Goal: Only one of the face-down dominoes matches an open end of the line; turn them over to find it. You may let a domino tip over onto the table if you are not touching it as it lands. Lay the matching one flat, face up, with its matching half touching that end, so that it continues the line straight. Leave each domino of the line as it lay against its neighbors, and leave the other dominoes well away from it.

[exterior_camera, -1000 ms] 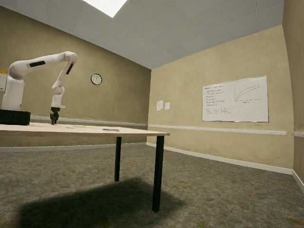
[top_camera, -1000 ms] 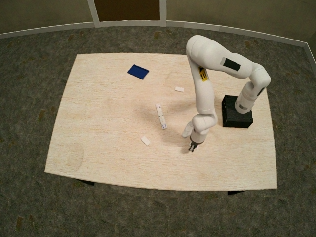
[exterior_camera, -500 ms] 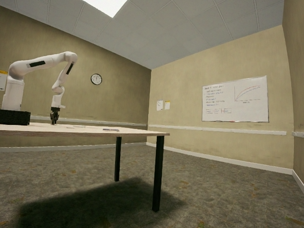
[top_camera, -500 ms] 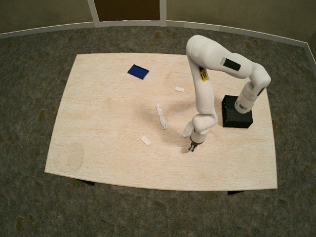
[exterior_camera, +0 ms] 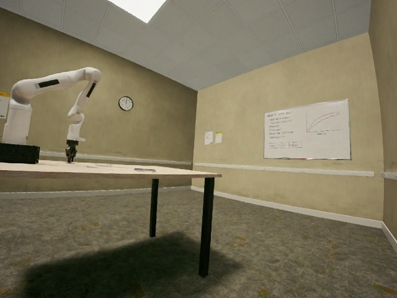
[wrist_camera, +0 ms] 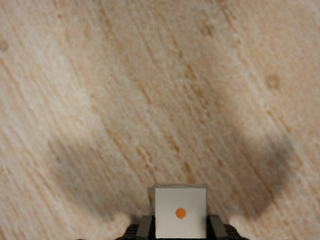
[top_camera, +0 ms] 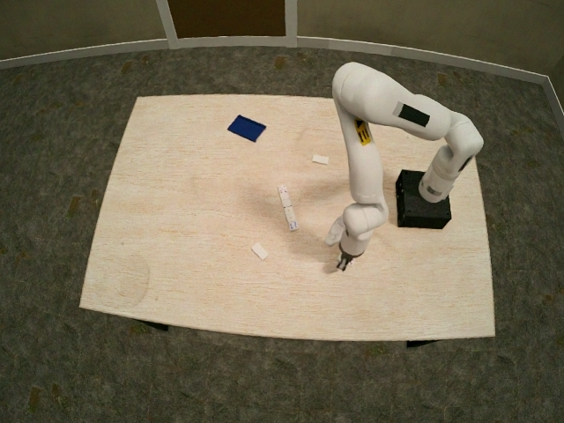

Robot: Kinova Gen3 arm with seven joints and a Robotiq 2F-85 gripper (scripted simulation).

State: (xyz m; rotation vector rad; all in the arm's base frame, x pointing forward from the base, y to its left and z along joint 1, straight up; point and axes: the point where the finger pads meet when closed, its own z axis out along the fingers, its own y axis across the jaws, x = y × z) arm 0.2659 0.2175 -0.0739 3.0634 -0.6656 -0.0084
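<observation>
Right now the white domino is 1 cm below my hand.
</observation>
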